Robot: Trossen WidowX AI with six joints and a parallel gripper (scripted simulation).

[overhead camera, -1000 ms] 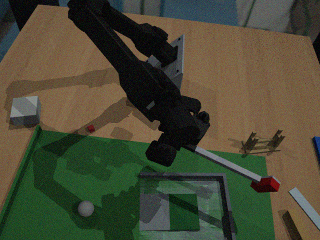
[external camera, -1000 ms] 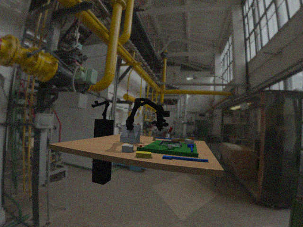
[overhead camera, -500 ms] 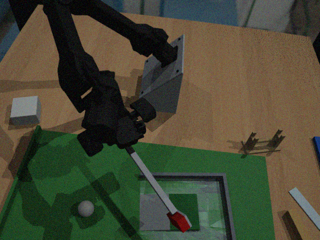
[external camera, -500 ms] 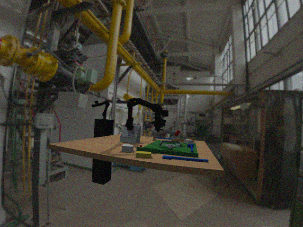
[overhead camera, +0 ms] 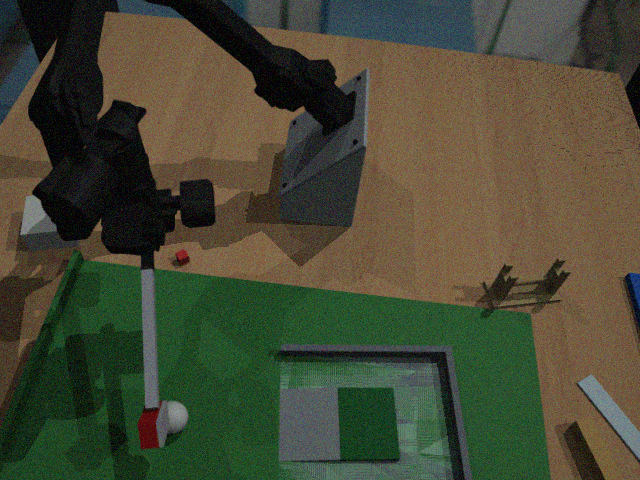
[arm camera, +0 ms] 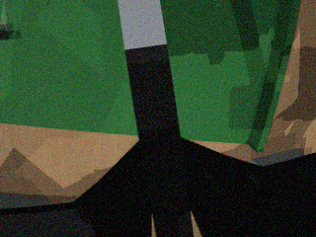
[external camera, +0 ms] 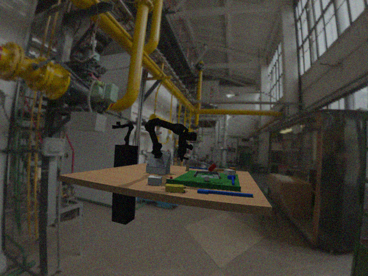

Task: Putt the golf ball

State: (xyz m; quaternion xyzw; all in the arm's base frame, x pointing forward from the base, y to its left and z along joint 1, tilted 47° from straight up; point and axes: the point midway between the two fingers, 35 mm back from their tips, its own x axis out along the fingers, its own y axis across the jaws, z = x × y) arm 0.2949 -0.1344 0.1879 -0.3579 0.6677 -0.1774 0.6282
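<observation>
Now: gripper tip 13 cm above the small red cube, 8 cm past it and 1 cm to the right of it. Round my gripper tip: white golf ball 18 cm ahead, 11 cm below, 6 cm to the left; then green mat 20 cm to the left, 18 cm ahead, 14 cm below; then red putter 11 cm ahead, 3 cm to the left.
</observation>
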